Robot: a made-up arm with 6 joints.
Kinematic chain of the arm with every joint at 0, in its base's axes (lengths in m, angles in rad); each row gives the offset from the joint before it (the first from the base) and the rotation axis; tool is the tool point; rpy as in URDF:
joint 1: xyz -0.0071 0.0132 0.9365 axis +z
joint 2: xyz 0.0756 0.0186 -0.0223 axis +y
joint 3: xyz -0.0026 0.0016 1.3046 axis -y
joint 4: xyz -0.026 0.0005 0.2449 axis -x
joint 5: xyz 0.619 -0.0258 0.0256 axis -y
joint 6: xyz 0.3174 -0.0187 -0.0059 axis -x
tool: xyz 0.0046 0.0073 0.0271 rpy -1.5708 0 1.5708
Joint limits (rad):
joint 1: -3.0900..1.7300
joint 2: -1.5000..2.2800
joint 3: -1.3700..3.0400
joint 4: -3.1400..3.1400
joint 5: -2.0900..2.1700
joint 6: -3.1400..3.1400
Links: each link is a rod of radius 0.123 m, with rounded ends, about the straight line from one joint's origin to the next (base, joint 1, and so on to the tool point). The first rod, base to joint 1, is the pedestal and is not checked.
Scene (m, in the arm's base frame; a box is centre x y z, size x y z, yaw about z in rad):
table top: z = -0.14
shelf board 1: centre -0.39 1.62 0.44 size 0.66 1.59 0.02 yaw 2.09
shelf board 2: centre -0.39 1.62 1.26 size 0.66 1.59 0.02 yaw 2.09
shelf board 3: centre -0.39 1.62 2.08 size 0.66 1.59 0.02 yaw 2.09
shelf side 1: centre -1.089 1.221 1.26 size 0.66 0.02 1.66 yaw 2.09
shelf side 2: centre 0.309 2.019 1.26 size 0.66 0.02 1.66 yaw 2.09
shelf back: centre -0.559 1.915 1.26 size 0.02 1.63 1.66 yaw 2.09
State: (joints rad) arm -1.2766 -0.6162 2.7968 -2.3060 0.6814 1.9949
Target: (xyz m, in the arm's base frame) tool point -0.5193 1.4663 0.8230
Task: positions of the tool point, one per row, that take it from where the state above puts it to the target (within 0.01 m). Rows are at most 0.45 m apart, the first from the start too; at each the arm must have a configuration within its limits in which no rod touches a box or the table.
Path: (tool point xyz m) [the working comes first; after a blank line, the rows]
Joints at the target: -1.3027 -1.0528 2.9652 -2.2813 0.6102 1.9971
Straight joint move there: touches shelf board 2.

1: -0.1404 1.4786 1.5525
2: 0.2698 1.4103 1.4426
3: 0.6212 1.2061 1.3427
4: 0.5176 1.2386 1.1611
5: 0.4014 1.2321 1.0074
6: 0.2820 1.1961 0.8882
7: 0.1802 1.2915 0.8437
8: 0.0584 1.3729 0.8133
9: -0.0789 1.4346 0.7970
10: -0.2256 1.4721 0.7942
11: -0.3749 1.4828 0.8035
12: -0.5192 1.4663 0.8229

